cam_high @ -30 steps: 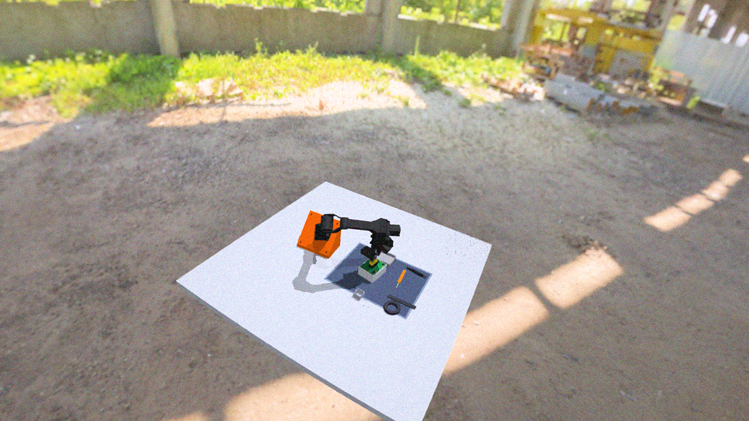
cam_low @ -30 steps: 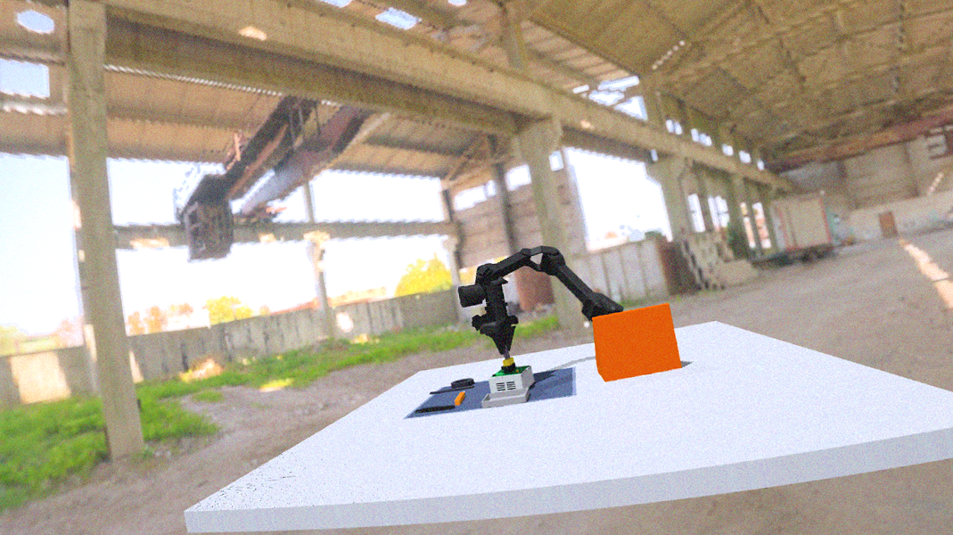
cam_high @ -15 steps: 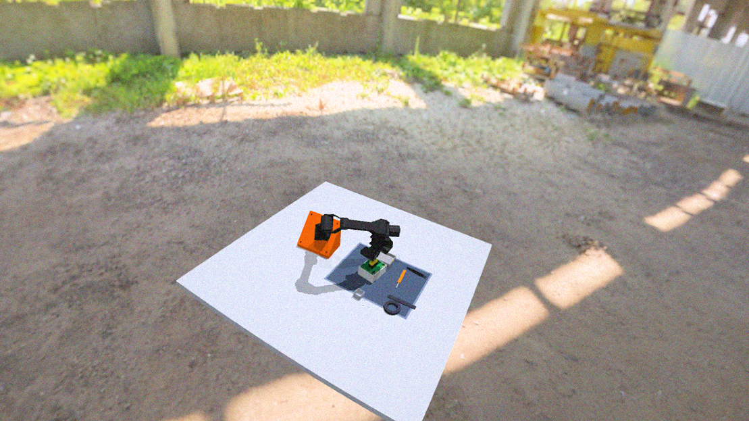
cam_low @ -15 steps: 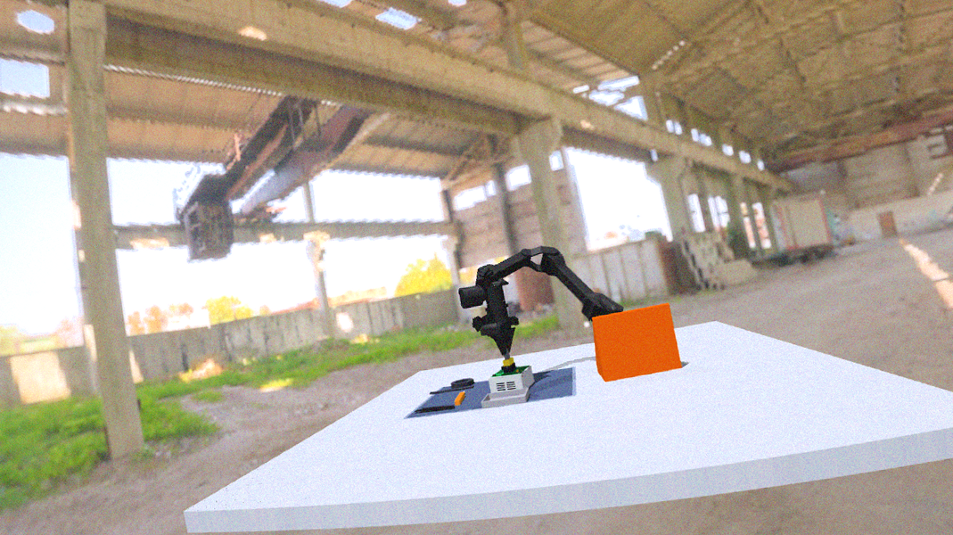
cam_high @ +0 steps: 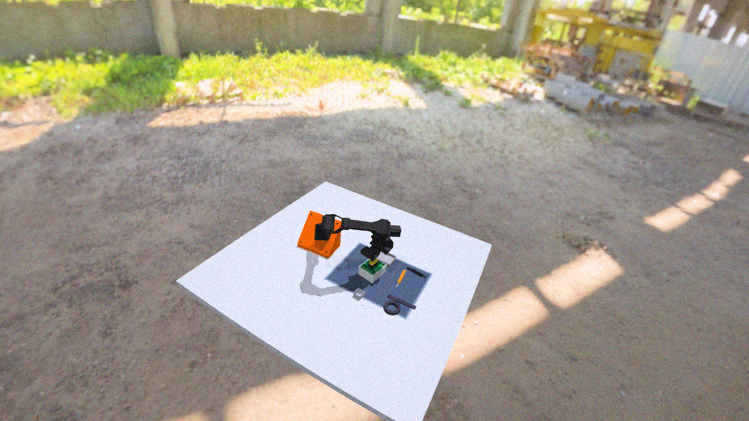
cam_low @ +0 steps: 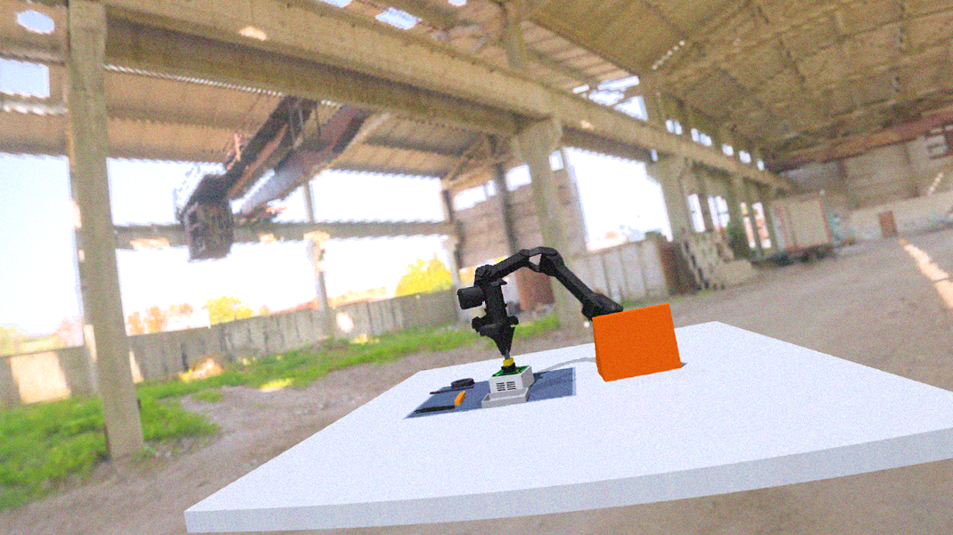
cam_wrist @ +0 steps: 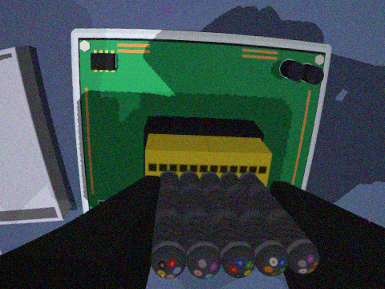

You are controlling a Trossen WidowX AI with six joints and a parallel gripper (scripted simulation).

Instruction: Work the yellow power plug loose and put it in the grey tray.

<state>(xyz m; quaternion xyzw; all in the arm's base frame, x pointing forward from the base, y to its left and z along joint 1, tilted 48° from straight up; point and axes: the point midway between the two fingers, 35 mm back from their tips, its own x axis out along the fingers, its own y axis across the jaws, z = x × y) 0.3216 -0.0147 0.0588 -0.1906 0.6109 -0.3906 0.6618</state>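
Right now my gripper tip is 20 mm above the yellow power plug. Round my gripper tip: dark mat (50 mm ahead, 100 mm below); then black rod (210 mm ahead, 120 mm to the right, 100 mm below).
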